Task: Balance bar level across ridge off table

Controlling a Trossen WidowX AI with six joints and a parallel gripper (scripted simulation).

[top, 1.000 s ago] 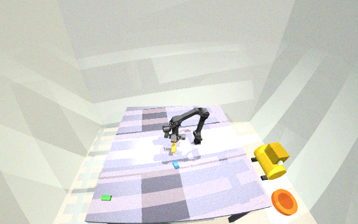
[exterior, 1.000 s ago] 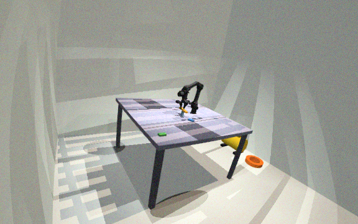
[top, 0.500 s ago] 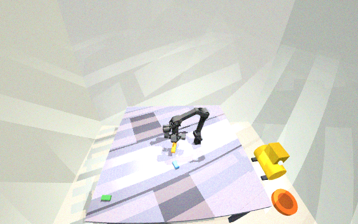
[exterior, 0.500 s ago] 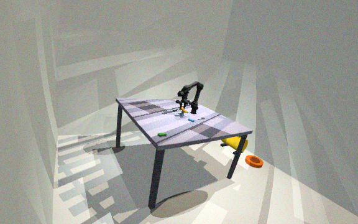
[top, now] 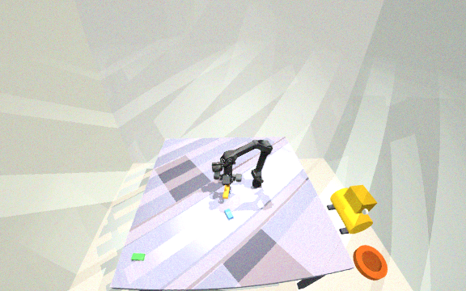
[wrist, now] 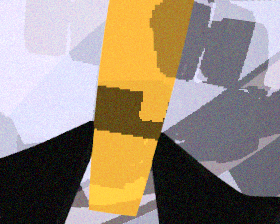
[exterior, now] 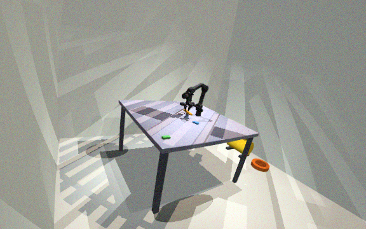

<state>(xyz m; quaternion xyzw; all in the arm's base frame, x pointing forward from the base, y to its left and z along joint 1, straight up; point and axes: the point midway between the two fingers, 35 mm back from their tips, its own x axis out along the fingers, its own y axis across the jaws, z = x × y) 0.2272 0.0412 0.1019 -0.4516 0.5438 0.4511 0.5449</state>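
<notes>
Now: gripper tip 3 cm to the right of the yellow bar and 1 cm short of it. The rest, counted from my gripper tip: green block 51 cm ahead, 46 cm to the left, 6 cm below; then blue block 20 cm to the left, 6 cm below.
</notes>
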